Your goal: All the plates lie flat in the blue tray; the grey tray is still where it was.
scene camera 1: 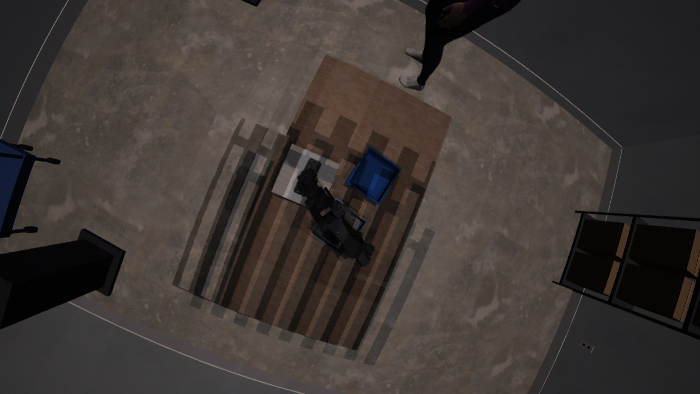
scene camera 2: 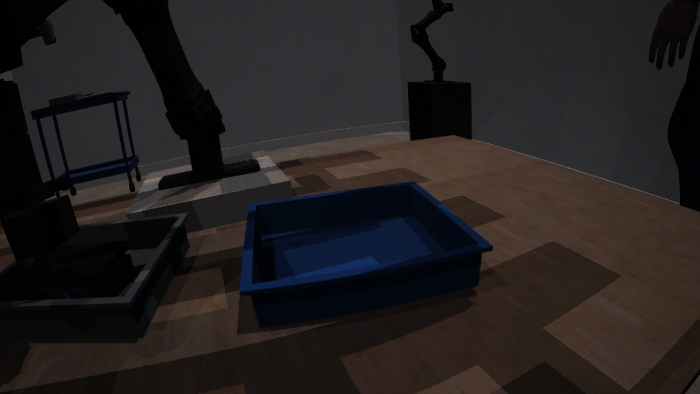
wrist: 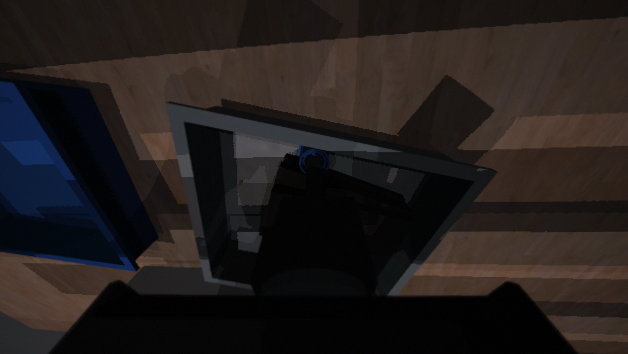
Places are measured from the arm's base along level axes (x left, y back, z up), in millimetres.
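Pixels of known places: hand, its tool point: (scene camera 2: 66,316) (wrist: 314,149); arm's base, origin of its link: (scene camera 1: 307,177) (scene camera 2: 209,176).
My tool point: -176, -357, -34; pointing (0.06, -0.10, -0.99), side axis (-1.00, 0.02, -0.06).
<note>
Ahead of a thing's pixels: the offset from my tool point to its top centre, as dx, dy, dz.
The grey tray {+4, +90, +32} (wrist: 307,132) (scene camera 2: 151,259) (scene camera 1: 362,223) stands left of the blue tray {+347, +35, +32} (scene camera 2: 366,288) (scene camera 1: 359,169) (wrist: 65,257) on the wooden table top. Dark plates (scene camera 2: 97,264) (wrist: 386,206) lie inside the grey tray, hard to tell apart in the shadow. My suction cup (wrist: 312,161), a small blue ring, is lowered into the grey tray and sits on a dark plate near the tray's far wall. In both scene views the arm hides the cup. The blue tray holds no plate that I can make out.
The arm's grey base block (scene camera 2: 234,188) (scene camera 1: 288,180) stands behind both trays. A person (scene camera 1: 440,29) (scene camera 2: 685,98) stands by the table's far end. A blue cart (scene camera 2: 80,100), a second arm on a black pedestal (scene camera 2: 439,110) (scene camera 1: 58,269) and a shelf rack (scene camera 1: 631,219) stand off the table.
</note>
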